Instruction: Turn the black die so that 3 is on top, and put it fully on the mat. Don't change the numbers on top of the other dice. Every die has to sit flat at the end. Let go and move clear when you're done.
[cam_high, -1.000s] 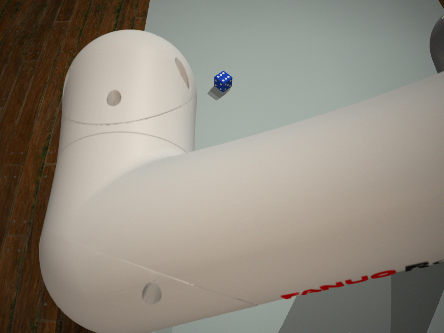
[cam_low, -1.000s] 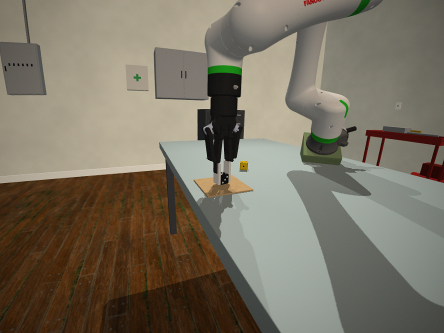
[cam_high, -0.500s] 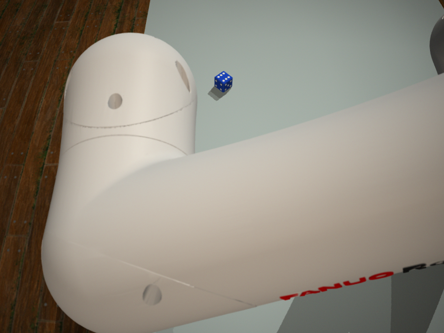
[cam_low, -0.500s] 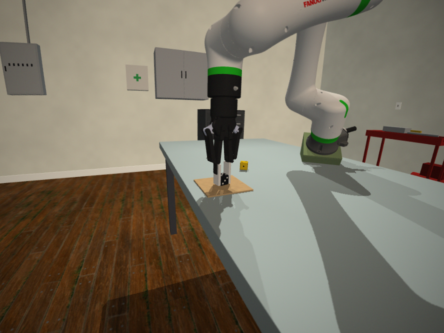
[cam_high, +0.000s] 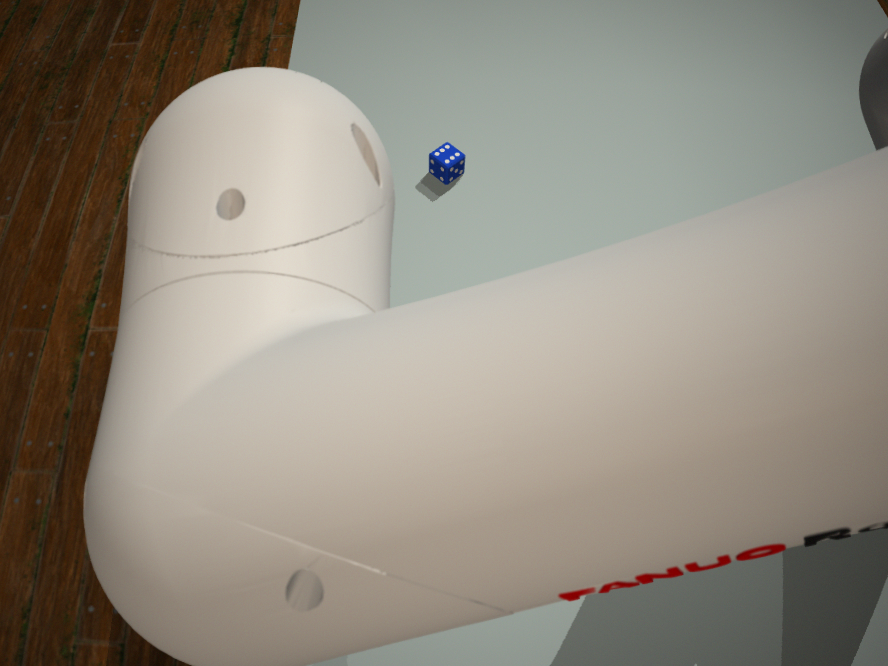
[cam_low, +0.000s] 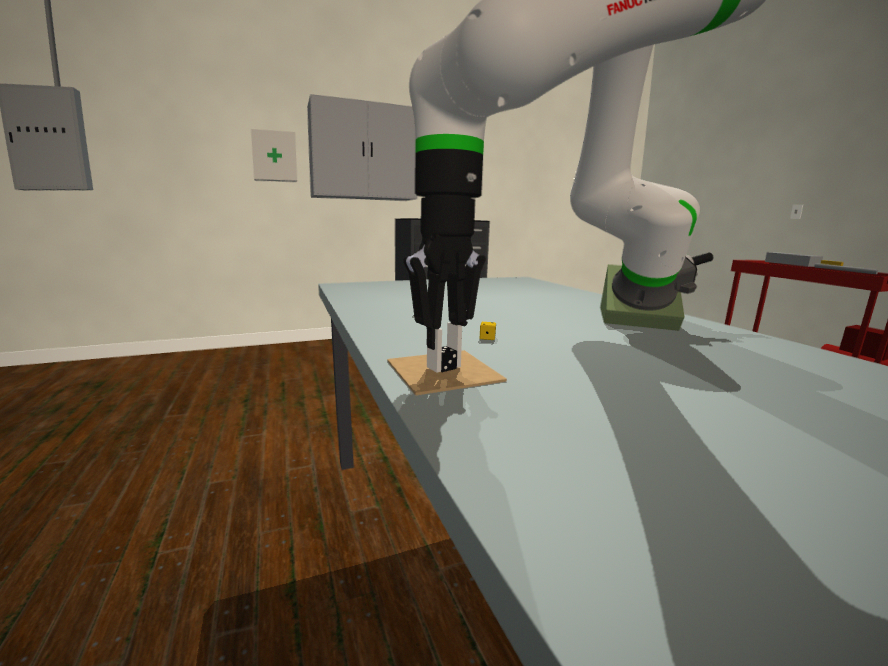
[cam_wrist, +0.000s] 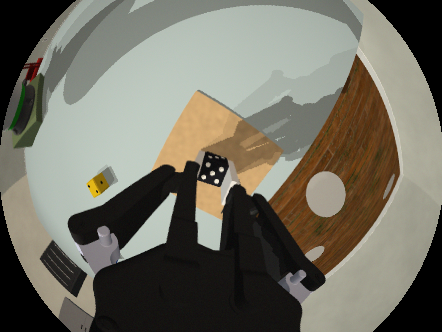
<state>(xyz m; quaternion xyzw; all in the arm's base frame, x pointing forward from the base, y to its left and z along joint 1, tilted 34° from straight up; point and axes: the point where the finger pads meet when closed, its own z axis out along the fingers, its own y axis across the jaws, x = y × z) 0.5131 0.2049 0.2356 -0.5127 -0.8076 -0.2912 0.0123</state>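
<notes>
My hand is 2 cm above the black die. From my hand the other things lie so: yellow die (18 cm to the right, 11 cm behind, 2 cm below); blue die (39 cm to the right, 2 cm below, 1 cm ahead); tan mat (4 cm below).
</notes>
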